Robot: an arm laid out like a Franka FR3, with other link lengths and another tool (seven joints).
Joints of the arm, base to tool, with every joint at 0 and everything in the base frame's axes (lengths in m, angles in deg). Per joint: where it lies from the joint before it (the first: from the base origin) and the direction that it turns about. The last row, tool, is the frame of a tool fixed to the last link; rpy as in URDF.
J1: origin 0.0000 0.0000 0.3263 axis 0 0 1
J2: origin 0.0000 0.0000 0.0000 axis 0 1 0
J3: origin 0.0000 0.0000 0.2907 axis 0 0 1
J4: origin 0.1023 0.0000 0.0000 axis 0 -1 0
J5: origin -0.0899 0.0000 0.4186 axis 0 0 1
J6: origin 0.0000 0.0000 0.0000 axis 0 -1 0
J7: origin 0.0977 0.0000 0.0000 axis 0 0 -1
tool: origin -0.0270 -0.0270 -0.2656 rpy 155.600 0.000 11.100
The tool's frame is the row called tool.
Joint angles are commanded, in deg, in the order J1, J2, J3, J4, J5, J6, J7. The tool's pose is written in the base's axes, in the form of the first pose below.
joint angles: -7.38 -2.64 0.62 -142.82 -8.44 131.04 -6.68
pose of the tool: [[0.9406 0.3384 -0.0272 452.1], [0.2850 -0.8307 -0.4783 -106.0], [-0.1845 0.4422 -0.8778 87.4], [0 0 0 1]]
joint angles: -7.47 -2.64 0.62 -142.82 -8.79 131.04 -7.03
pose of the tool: [[0.9378 0.3464 -0.0238 452.3], [0.2930 -0.8263 -0.4811 -107.8], [-0.1863 0.4442 -0.8764 87.6], [0 0 0 1]]
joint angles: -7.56 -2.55 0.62 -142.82 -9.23 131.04 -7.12
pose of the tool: [[0.9356 0.3523 -0.0230 451.9], [0.2977 -0.8222 -0.4851 -109.6], [-0.1898 0.4470 -0.8742 87.1], [0 0 0 1]]
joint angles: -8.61 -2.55 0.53 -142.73 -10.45 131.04 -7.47
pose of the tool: [[0.9347 0.3547 -0.0225 451.2], [0.2976 -0.8157 -0.4961 -122.0], [-0.1944 0.4570 -0.8680 88.4], [0 0 0 1]]
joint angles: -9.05 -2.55 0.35 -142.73 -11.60 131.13 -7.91
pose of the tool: [[0.9308 0.3652 -0.0174 450.9], [0.3068 -0.8060 -0.5061 -130.0], [-0.1989 0.4658 -0.8623 89.2], [0 0 0 1]]
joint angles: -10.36 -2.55 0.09 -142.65 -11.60 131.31 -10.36
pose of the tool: [[0.9259 0.3776 -0.0107 450.1], [0.3220 -0.8038 -0.5003 -143.4], [-0.1975 0.4598 -0.8658 89.7], [0 0 0 1]]
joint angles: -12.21 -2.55 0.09 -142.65 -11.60 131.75 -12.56
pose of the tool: [[0.9244 0.3813 -0.0050 448.5], [0.3290 -0.8041 -0.4951 -158.8], [-0.1928 0.4561 -0.8688 89.9], [0 0 0 1]]
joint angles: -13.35 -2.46 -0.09 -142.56 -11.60 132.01 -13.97
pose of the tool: [[0.9242 0.3819 -0.0028 447.2], [0.3312 -0.8052 -0.4918 -169.8], [-0.1900 0.4536 -0.8707 89.8], [0 0 0 1]]
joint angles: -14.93 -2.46 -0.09 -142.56 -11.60 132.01 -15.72
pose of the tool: [[0.9228 0.3853 -0.0046 443.2], [0.3344 -0.8066 -0.4875 -182.8], [-0.1916 0.4483 -0.8731 89.8], [0 0 0 1]]
